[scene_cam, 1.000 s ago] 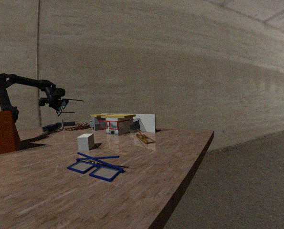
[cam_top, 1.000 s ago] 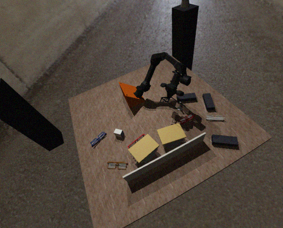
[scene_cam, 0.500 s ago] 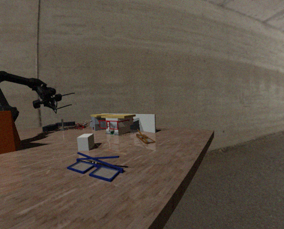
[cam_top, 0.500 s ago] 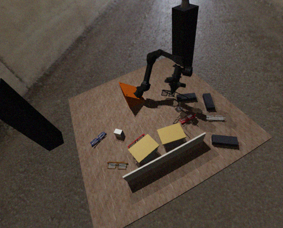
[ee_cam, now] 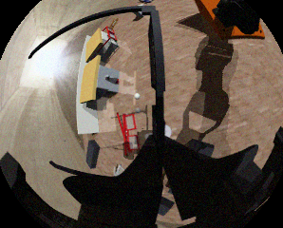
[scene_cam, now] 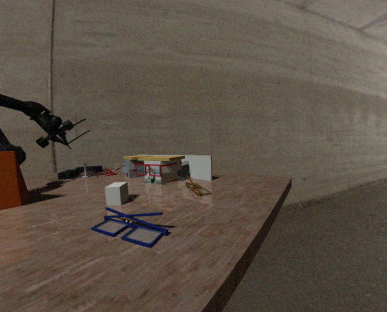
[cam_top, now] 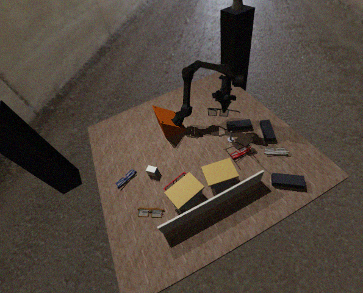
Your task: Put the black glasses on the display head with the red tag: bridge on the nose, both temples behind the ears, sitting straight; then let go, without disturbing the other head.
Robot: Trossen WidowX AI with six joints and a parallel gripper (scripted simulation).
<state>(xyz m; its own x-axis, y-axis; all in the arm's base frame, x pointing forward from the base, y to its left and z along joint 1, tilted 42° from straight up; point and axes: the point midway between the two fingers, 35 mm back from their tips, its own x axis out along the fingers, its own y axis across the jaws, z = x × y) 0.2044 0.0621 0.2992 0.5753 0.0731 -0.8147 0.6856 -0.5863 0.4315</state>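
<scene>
Right now my gripper tip is 16 cm above the stand and 8 cm short of it. Round my gripper tip: white cube: 54 cm to the right, 16 cm below, 1 cm behind; white panel: 37 cm ahead, 36 cm to the right, 13 cm below.
</scene>
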